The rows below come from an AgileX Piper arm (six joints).
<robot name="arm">
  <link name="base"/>
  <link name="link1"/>
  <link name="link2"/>
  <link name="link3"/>
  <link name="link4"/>
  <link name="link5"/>
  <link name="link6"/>
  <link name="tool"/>
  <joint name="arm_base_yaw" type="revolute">
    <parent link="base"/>
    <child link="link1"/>
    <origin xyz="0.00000 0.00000 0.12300" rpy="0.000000 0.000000 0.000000"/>
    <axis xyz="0 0 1"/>
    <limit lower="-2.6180" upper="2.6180"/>
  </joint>
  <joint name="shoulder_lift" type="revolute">
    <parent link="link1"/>
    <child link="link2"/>
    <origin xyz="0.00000 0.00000 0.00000" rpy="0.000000 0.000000 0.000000"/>
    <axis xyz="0 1 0"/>
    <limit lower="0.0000" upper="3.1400"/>
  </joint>
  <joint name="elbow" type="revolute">
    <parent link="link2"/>
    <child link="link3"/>
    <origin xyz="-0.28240 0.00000 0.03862" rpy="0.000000 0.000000 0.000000"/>
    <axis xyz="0 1 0"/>
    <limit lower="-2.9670" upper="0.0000"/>
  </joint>
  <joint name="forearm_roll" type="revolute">
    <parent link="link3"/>
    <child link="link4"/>
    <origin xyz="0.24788 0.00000 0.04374" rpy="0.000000 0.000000 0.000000"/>
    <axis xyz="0.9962 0 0.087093"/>
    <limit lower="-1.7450" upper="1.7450"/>
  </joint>
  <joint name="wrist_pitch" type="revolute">
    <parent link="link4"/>
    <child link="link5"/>
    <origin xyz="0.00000 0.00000 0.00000" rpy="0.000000 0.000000 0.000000"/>
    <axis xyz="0 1 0"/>
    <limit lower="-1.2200" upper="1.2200"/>
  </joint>
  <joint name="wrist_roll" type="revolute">
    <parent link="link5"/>
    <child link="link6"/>
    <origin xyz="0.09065 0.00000 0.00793" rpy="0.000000 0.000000 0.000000"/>
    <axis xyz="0.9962 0 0.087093"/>
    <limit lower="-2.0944" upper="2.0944"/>
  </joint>
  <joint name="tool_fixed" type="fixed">
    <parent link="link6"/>
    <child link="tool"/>
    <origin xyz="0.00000 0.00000 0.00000" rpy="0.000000 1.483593 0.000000"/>
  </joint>
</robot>
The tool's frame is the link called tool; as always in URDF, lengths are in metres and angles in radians.
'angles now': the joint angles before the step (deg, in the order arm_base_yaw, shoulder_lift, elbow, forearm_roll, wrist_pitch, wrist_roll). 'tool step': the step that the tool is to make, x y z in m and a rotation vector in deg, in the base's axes. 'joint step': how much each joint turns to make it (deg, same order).
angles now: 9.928, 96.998, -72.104, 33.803, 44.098, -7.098
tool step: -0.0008, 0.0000, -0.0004, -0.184, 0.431, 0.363
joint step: 0.000, 0.001, -0.004, -0.225, 0.551, 0.001
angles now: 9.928, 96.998, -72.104, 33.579, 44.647, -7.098
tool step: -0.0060, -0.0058, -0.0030, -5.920, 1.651, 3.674
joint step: -0.001, -0.364, -0.011, -6.607, 3.409, 0.208
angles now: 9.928, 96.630, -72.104, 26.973, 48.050, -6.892
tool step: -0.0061, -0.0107, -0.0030, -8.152, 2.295, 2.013
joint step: -0.002, -0.484, -0.001, -9.678, 3.609, 2.794
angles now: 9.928, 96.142, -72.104, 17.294, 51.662, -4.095
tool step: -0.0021, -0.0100, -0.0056, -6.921, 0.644, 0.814
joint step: -0.006, -0.033, 0.682, -7.910, 0.813, 2.133
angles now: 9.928, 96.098, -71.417, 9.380, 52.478, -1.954
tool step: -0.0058, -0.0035, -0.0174, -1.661, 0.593, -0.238
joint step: -0.005, -0.011, 3.982, -1.593, -3.183, 0.401
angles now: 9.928, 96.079, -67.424, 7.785, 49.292, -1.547
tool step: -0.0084, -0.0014, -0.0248, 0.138, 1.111, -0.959
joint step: 0.002, 0.485, 5.337, 0.691, -4.804, 0.047
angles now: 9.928, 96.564, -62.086, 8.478, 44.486, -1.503
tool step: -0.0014, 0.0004, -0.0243, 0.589, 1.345, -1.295
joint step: -0.008, 2.299, 3.038, 1.380, -4.165, -0.009
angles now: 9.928, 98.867, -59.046, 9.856, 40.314, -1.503
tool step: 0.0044, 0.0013, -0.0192, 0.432, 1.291, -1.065
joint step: -0.007, 3.134, 0.601, 1.160, -2.579, -0.010
